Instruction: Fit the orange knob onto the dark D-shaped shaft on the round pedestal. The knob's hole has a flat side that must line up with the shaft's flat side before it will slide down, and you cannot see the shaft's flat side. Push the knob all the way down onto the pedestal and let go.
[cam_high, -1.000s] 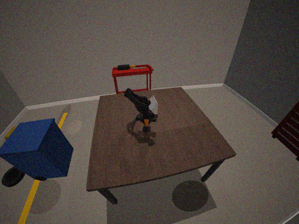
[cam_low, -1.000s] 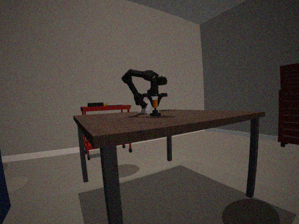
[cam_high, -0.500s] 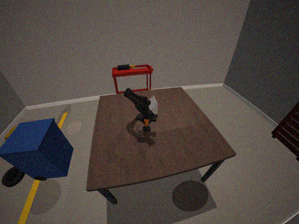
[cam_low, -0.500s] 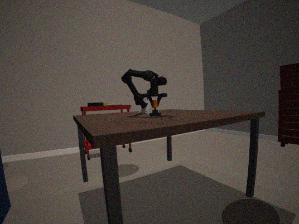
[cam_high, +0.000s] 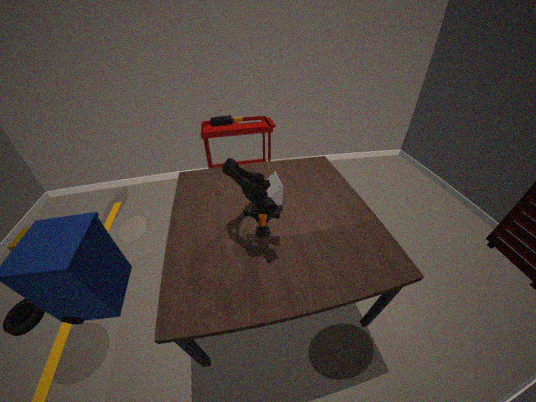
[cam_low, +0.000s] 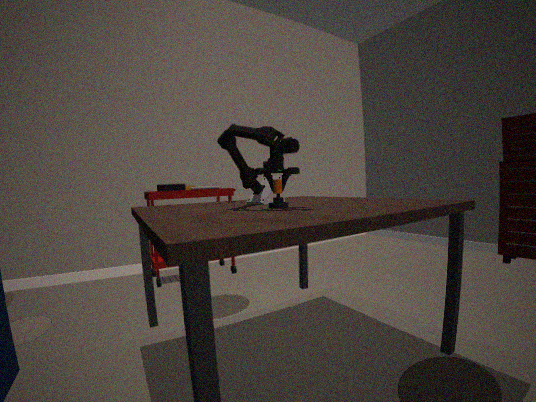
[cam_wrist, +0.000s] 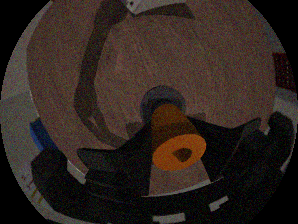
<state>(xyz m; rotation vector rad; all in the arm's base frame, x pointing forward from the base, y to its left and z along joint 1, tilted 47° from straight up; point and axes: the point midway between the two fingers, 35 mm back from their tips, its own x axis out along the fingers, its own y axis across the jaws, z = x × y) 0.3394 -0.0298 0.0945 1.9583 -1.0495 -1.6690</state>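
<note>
The orange knob is 20 mm above my gripper tip. Also, from my gripper tip: round dark pedestal: 40 mm below.
</note>
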